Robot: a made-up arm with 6 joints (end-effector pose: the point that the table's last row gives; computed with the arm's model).
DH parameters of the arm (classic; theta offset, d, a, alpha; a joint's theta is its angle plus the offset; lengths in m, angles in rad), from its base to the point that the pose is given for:
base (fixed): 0 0.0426 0 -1.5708
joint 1: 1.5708 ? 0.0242 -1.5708
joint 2: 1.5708 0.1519 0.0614 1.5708
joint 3: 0 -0.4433 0.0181 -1.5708
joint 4: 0 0.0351 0.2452 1.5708
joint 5: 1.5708 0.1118 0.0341 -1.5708
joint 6: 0 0.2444 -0.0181 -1.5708
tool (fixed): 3.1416 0.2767 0 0
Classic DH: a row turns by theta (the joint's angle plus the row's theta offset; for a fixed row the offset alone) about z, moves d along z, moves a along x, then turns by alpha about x.
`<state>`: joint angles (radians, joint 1 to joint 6).
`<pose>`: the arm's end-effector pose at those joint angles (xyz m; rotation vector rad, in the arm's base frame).
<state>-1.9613 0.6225 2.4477 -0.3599 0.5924 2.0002</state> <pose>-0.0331 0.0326 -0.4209 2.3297 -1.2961 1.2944</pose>
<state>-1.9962 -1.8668 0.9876 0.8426 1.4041 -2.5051</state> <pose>0.4939 -0.0319 -0.0318 -0.3272 -2.2861 -1.6032</pose>
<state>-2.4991 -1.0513 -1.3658 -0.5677 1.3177 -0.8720</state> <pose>-0.1037 -0.3453 -0.2601 0.7391 -2.3767 1.4448</pose>
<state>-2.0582 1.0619 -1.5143 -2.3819 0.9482 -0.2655</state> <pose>-0.0583 0.3707 -0.0329 0.6781 -0.2139 -0.3151</pose>
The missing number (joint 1, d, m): 0.0817
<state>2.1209 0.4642 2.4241 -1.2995 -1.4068 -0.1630</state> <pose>0.0879 0.4654 0.1048 -0.7766 0.3406 0.4658</pose>
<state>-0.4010 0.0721 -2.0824 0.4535 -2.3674 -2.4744</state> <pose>0.2791 0.3359 0.5598 -1.7424 -1.8705 -1.7548</pose>
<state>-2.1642 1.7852 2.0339 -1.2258 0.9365 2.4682</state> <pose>-0.2332 0.2984 -0.1728 0.0762 -1.7758 0.8883</pose>
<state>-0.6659 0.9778 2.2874 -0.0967 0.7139 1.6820</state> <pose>-0.5584 0.2166 -0.0839 2.1005 -1.0494 -0.8882</pose>
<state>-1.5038 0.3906 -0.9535 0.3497 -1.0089 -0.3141</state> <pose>-0.7469 -0.0297 -0.1059 -1.6870 -0.7372 1.2654</pose>
